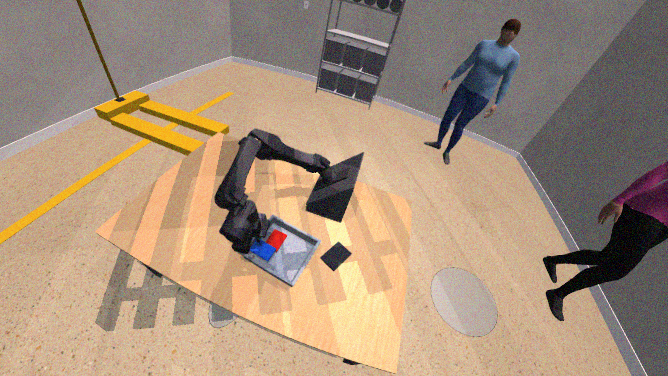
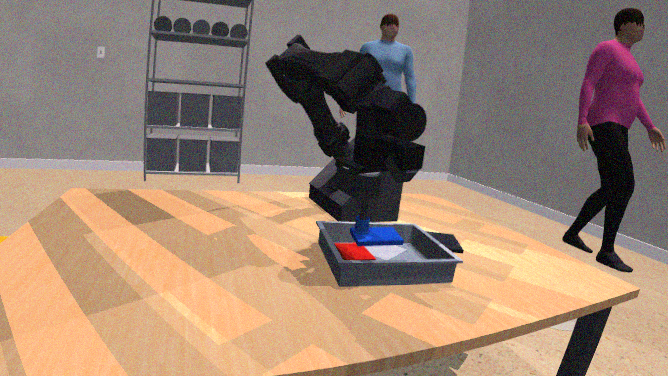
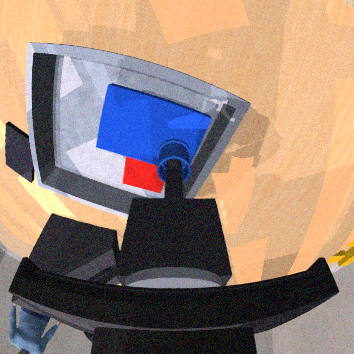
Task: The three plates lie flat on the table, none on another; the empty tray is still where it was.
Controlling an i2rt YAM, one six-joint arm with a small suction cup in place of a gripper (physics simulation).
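Places are measured from the arm's base along level axes (x ahead, y left, z up), in centimetres.
Pixels of known places: end effector, tool point: [image 1: 259,244] [image 2: 360,236] [image 3: 173,148]; arm's base, origin of the base link: [image 1: 332,180].
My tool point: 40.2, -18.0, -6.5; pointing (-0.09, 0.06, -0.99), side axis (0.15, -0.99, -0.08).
Note:
Ahead of a thing's pixels: the offset from my tool point to its top centre, as dx, dy, dz. Level surfaces: height alone.
The suction cup [image 2: 361,231] [image 3: 174,159] sits on a corner of the blue plate @[+1.8, +2.2, +1.5] [image 1: 262,249] [image 2: 377,235] [image 3: 140,123] and holds it lifted at about rim height inside the grey tray @[-3.6, +7.8, -2.6] [image 1: 306,263] [image 2: 394,273] [image 3: 42,105]. The red plate @[-7.6, +3.4, -6.4] [image 1: 276,239] [image 2: 352,251] [image 3: 142,173] lies flat on the tray floor, partly under the blue one. The black plate @[-10.1, +30.1, -6.7] [image 1: 335,255] [image 2: 447,240] [image 3: 17,151] lies flat on the wooden table @[dz -7.6] [image 1: 184,226] [image 2: 204,262] just beside the tray.
The arm's black base [image 1: 334,189] [image 2: 334,194] stands behind the tray. A person in blue [image 1: 476,80] [image 2: 393,60] stands on the floor near a shelf rack [image 1: 358,36] [image 2: 198,39]. Yellow beams [image 1: 156,121], a grey floor disc [image 1: 464,301] and another person's legs [image 1: 564,279] lie off the table.

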